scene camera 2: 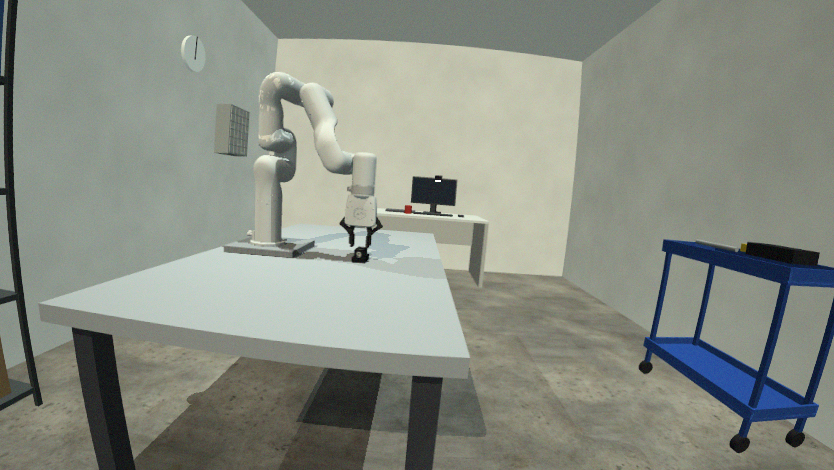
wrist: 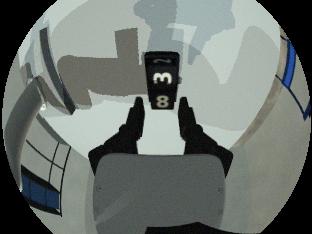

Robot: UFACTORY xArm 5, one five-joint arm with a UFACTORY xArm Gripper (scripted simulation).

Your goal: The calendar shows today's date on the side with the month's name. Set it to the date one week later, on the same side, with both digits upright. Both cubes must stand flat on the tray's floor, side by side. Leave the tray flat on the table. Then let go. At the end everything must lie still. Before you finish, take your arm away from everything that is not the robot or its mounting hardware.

Path:
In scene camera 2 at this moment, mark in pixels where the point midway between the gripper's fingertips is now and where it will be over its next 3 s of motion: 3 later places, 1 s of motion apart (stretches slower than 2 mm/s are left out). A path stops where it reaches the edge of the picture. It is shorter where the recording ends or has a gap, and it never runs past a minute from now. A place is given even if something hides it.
The gripper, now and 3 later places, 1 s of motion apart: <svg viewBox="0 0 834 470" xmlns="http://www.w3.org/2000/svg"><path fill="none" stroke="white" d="M359 246L359 255L359 245L362 225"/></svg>

